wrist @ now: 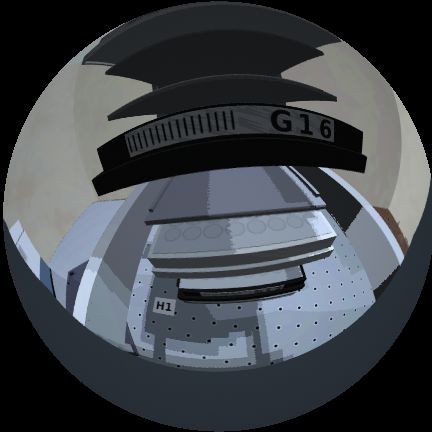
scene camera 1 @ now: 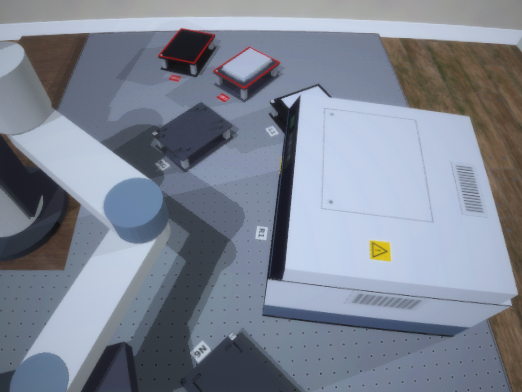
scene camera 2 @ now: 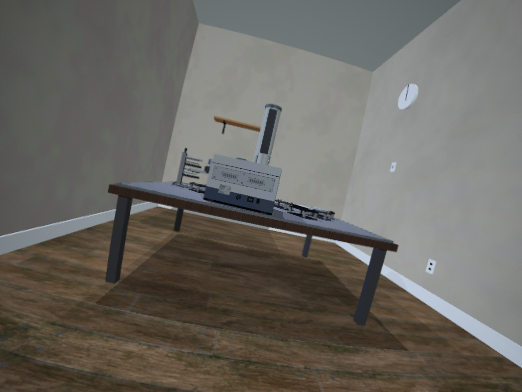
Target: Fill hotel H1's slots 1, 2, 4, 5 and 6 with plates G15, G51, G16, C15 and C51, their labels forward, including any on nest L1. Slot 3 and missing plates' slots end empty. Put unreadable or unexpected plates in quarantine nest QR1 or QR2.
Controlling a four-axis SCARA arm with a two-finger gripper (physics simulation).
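Frame: origin at the arm's base, x left, y down, z back, level; metres.
Where they show: arm's base, link origin: (scene camera 1: 15,213).
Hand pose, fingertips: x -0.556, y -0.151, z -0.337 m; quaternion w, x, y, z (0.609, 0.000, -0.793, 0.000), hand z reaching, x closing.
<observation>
Things, the pixels of their top centre, and the offset from my fingertips. "spot": a spot on its surface instead.
- Plate G16, top centre: (wrist: 224,112) dy -0.040, dx +0.019, dz +0.004 m
- clear-topped plate, top centre: (wrist: 233,177) dy +0.005, dx +0.019, dz +0.005 m
- black-based plate, top centre: (wrist: 235,219) dy +0.044, dx +0.019, dz +0.004 m
- white plate, top centre: (scene camera 1: 247,62) dy +0.074, dx +1.008, dz -0.221 m
- red-rimmed quarantine nest, surface spot: (scene camera 1: 223,80) spot: dy +0.133, dx +1.000, dz -0.151 m
- large white reader R1, top centre: (scene camera 1: 395,178) (scene camera 2: 251,164) dy -0.106, dx +0.452, dz -0.452 m
- pale surface, surface spot: (scene camera 1: 310,94) spot: dy +0.075, dx +0.869, dz -0.389 m
- dark nest RG, top centre: (scene camera 1: 191,125) (scene camera 2: 282,200) dy +0.078, dx +0.757, dz -0.080 m
- Nest N6, surface spot: (scene camera 1: 240,367) spot: dy +0.089, dx +0.204, dz -0.192 m
Plate G16 (wrist: 252,122) is large and dark in the wrist view, its label forward. My gripper is shut on it; the fingertips do not show clearly. G16 is at hotel H1 (wrist: 175,197) (scene camera 2: 181,169), above a bare grey shelf and below several dark shelves; whether it rests on its shelf is hidden. A clear-topped plate (wrist: 240,245) sits below the bare shelf, and a black-based plate (wrist: 240,292) is at the bottom; I cannot read their labels. A white plate (scene camera 1: 247,64) sits on one red-rimmed quarantine nest (scene camera 1: 223,80). The other quarantine nest (scene camera 1: 187,45) is bare.
The large white reader R1 (scene camera 1: 375,160) (scene camera 2: 245,175) partly hides nest L1, where a pale surface (scene camera 1: 310,94) shows. The dark nest RG (scene camera 1: 195,130) is bare. Nest N6 (scene camera 1: 240,367) is at the lower edge. My white arm (scene camera 1: 95,295) crosses the left side.
</observation>
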